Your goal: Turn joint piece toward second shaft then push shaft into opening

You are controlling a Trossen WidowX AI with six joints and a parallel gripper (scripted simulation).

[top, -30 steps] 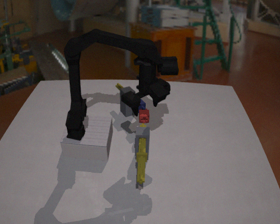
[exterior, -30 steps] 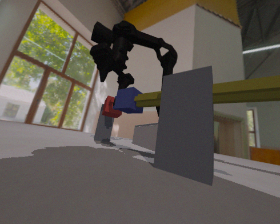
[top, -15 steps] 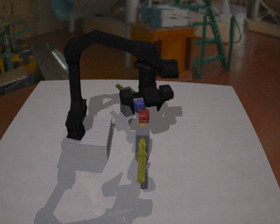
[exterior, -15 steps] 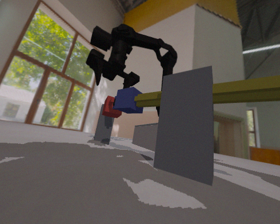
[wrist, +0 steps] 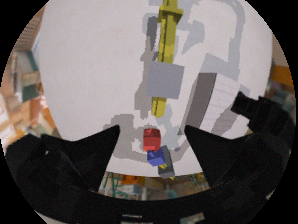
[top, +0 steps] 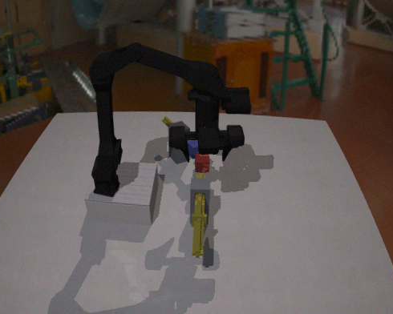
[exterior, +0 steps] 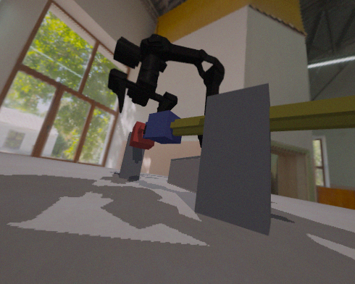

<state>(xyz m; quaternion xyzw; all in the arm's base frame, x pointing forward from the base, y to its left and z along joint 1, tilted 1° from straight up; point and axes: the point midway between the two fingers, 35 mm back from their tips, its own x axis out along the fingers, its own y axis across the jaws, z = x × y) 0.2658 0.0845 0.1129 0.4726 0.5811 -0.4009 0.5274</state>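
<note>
Right now my gripper tip is 2 cm past the red square joint piece, 8 cm to the right of it and 6 cm above it.
</note>
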